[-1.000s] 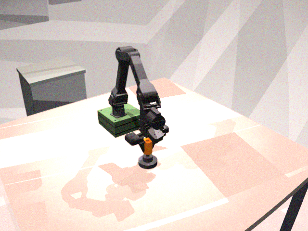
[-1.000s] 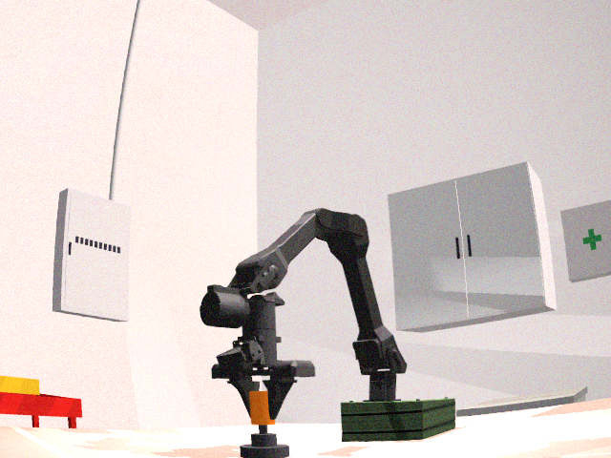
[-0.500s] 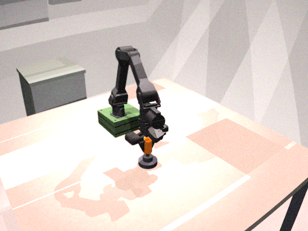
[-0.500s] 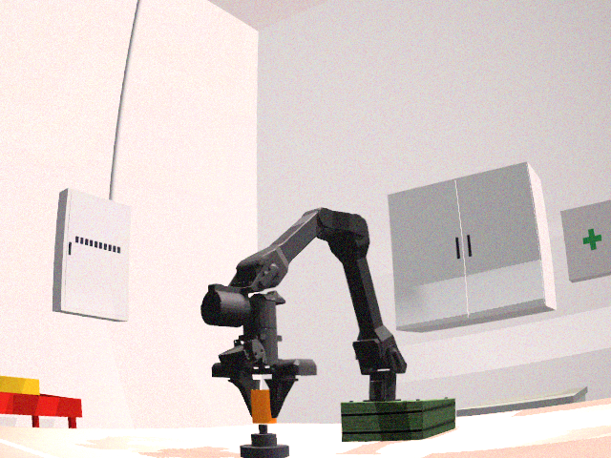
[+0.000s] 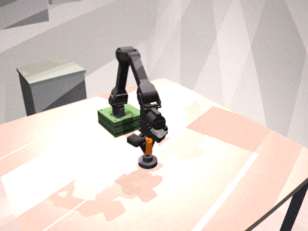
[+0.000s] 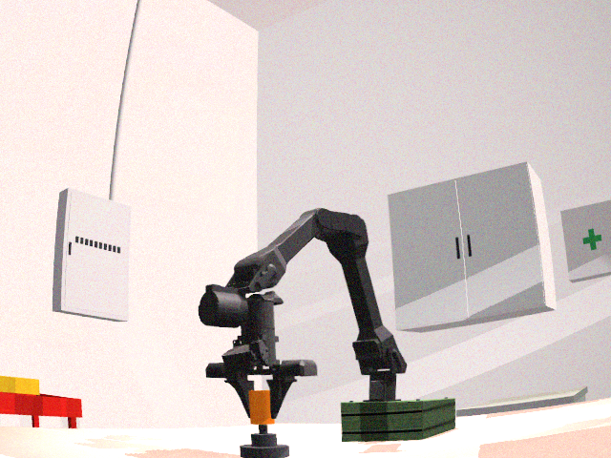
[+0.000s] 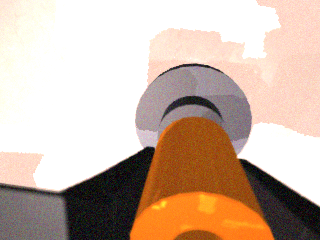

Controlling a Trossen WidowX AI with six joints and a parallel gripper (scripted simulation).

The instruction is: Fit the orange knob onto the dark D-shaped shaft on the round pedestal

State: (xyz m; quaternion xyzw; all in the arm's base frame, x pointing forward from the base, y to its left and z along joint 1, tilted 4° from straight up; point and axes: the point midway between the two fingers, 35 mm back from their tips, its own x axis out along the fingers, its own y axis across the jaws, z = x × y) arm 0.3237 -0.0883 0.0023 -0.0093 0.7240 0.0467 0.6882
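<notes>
My gripper tip is now 20 mm below the orange knob. The rest, counted from my gripper tip: pedestal: 40 mm below.
</notes>
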